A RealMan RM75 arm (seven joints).
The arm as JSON. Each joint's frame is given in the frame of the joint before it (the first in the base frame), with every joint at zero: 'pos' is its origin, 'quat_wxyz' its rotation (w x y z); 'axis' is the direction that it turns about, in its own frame. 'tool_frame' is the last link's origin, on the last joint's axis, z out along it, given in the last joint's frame.
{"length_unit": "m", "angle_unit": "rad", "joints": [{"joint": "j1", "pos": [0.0, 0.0, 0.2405], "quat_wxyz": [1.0, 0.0, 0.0, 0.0], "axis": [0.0, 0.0, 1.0]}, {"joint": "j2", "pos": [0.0, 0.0, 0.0], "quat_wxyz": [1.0, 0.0, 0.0, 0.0], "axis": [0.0, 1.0, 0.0]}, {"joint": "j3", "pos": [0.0, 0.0, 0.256], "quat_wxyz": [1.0, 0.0, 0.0, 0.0], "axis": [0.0, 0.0, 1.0]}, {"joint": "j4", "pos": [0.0, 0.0, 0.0], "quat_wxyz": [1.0, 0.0, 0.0, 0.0], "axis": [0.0, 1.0, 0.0]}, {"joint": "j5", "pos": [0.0, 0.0, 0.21], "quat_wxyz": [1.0, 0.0, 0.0, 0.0], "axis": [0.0, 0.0, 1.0]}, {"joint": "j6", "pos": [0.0, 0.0, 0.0], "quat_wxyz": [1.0, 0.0, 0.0, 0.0], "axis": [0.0, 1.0, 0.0]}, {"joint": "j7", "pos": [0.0, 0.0, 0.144], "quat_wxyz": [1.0, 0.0, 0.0, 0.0], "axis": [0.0, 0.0, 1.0]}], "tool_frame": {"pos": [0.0, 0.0, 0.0], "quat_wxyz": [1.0, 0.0, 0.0, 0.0]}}
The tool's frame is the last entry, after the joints.
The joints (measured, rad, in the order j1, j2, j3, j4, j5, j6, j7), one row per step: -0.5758 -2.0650 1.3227 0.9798 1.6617 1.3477 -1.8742; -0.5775 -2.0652 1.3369 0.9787 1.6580 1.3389 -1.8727; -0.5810 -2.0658 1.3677 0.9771 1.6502 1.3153 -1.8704; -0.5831 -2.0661 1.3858 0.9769 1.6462 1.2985 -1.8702; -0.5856 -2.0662 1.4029 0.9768 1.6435 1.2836 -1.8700; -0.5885 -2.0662 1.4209 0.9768 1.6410 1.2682 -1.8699; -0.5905 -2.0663 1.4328 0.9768 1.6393 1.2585 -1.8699; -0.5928 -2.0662 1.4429 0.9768 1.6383 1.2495 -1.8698; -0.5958 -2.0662 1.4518 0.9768 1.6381 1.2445 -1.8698; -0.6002 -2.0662 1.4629 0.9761 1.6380 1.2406 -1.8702; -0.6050 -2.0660 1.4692 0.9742 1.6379 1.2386 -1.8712; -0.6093 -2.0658 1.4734 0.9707 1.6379 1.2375 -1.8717; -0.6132 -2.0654 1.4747 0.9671 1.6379 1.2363 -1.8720
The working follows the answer.
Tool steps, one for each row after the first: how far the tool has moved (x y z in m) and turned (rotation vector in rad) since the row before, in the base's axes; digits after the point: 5 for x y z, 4 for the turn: 0.00126 -0.00042 -0.00260 -0.0024 0.0040 -0.0047; 0.00268 -0.00041 -0.00555 -0.0013 0.0090 -0.0079; 0.00157 0.00013 -0.00315 0.0018 0.0059 -0.0031; 0.00150 0.00003 -0.00298 0.0010 0.0067 -0.0042; 0.00161 -0.00001 -0.00312 0.0009 0.0074 -0.0049; 0.00112 -0.00011 -0.00210 0.0001 0.0047 -0.0035; 0.00104 0.00010 -0.00173 0.0009 0.0046 -0.0034; 0.00124 -0.00024 -0.00164 -0.0019 0.0045 -0.0052; 0.00162 -0.00058 -0.00217 -0.0050 0.0057 -0.0072; 0.00134 -0.00009 -0.00134 -0.0038 0.0035 -0.0044; 0.00074 0.00000 -0.00112 -0.0036 0.0029 -0.0024; 0.00046 0.00044 -0.00051 -0.0013 0.0017 -0.0006
Tool pose at each row, in the base's axes (x y z in m, rotation vector in rad; rounded; the steps above come from the unrounded poses): -0.14039 0.35599 -0.02734 -2.9141 -0.6340 -0.6984; -0.13912 0.35557 -0.02994 -2.9194 -0.6283 -0.6925; -0.13644 0.35515 -0.03549 -2.9261 -0.6169 -0.6797; -0.13487 0.35528 -0.03864 -2.9270 -0.6109 -0.6713; -0.13337 0.35531 -0.04162 -2.9292 -0.6038 -0.6618; -0.13176 0.35530 -0.04474 -2.9319 -0.5957 -0.6512; -0.13065 0.35518 -0.04684 -2.9342 -0.5903 -0.6445; -0.12961 0.35528 -0.04858 -2.9357 -0.5844 -0.6380; -0.12837 0.35505 -0.05022 -2.9406 -0.5775 -0.6316; -0.12675 0.35446 -0.05239 -2.9494 -0.5691 -0.6232; -0.12541 0.35438 -0.05372 -2.9555 -0.5642 -0.6180; -0.12467 0.35437 -0.05485 -2.9604 -0.5623 -0.6134; -0.12420 0.35481 -0.05536 -2.9621 -0.5619 -0.6108

